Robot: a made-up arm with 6 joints. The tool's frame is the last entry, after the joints. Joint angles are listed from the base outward. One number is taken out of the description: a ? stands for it. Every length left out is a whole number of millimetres.
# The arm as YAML. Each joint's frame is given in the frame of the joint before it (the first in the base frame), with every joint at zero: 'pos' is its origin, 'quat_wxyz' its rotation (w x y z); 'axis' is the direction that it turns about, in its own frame. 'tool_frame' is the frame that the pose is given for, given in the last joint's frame.
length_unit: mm
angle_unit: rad
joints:
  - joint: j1
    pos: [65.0, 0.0, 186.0]
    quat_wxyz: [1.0, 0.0, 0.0, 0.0]
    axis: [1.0, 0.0, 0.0]
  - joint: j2
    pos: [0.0, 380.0, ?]
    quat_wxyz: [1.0, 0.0, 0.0, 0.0]
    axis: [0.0, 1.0, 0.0]
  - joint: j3
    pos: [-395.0, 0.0, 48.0]
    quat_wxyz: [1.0, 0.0, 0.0, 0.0]
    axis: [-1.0, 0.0, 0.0]
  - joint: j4
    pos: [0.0, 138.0, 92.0]
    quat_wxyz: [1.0, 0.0, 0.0, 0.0]
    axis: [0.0, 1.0, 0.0]
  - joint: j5
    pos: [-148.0, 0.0, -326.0]
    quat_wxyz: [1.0, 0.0, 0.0, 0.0]
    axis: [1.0, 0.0, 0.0]
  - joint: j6
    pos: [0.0, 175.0, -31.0]
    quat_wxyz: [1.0, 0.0, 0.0, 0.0]
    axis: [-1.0, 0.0, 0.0]
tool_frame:
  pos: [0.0, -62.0, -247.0]
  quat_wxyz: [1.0, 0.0, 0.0, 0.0]
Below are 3 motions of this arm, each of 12 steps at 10 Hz.
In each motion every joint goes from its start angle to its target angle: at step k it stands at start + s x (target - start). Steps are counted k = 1, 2, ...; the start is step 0. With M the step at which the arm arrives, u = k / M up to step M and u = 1 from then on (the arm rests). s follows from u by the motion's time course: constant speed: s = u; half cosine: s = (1 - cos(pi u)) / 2; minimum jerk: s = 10 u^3 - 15 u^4 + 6 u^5.
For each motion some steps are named. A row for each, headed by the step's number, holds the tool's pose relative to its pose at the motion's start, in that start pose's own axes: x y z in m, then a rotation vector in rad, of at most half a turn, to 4 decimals.
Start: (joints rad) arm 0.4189 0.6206 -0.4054 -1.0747 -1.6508 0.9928
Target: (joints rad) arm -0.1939 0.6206 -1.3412 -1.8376 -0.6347 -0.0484
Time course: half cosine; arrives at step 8
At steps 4, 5, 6, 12:
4: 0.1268 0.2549 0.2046 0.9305 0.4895 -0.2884
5: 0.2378 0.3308 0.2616 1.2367 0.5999 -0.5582
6: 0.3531 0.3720 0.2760 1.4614 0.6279 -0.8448
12: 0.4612 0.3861 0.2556 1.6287 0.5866 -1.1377

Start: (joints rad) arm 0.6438 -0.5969 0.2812 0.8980 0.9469 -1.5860
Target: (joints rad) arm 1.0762 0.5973 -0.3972 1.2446 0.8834 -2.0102
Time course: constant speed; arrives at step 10
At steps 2, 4, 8, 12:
2: -0.1164 0.2099 -0.1462 0.1885 -0.1655 -0.3181
4: -0.1522 0.4541 -0.2728 0.3763 -0.3497 -0.6295
8: 0.0078 0.9263 -0.4151 0.7144 -0.7820 -1.2312
12: 0.1726 1.1006 -0.4238 0.8460 -1.0361 -1.5181

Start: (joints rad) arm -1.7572 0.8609 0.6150 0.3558 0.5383 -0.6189
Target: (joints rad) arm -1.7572 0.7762 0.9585 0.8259 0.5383 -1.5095
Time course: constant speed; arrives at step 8
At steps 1, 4, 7, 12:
1: -0.0088 0.0116 -0.0067 0.0739 -0.0030 -0.0548
4: -0.0123 0.0547 -0.0208 0.3028 -0.0628 -0.2185
7: 0.0188 0.1010 -0.0239 0.5403 -0.1981 -0.3630
12: 0.0359 0.1152 -0.0216 0.6207 -0.2592 -0.4028

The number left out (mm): -54.0
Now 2 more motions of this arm.
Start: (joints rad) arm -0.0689 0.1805 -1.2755 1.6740 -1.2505 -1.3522
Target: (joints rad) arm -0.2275 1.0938 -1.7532 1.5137 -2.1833 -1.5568
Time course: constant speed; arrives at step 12
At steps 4, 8, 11, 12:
4: -0.0339 0.1697 0.0681 0.0496 -0.0073 0.1300
8: -0.0113 0.3351 0.1805 0.1162 -0.1022 0.2280
11: 0.0337 0.4476 0.2969 0.1734 -0.2192 0.2613
12: 0.0524 0.4811 0.3421 0.1933 -0.2645 0.2626

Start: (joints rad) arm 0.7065 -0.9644 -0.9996 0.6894 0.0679 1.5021
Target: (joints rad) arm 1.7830 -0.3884 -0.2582 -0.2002 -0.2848 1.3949
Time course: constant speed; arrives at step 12
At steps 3, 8, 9, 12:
3: 0.1876 -0.0230 0.2039 0.0590 0.1787 -0.3187
8: 0.4232 -0.2499 0.4307 0.1213 0.5225 -0.6772
9: 0.4524 -0.3114 0.4555 0.1287 0.5904 -0.7240
12: 0.5018 -0.5056 0.4889 0.1420 0.7767 -0.8240

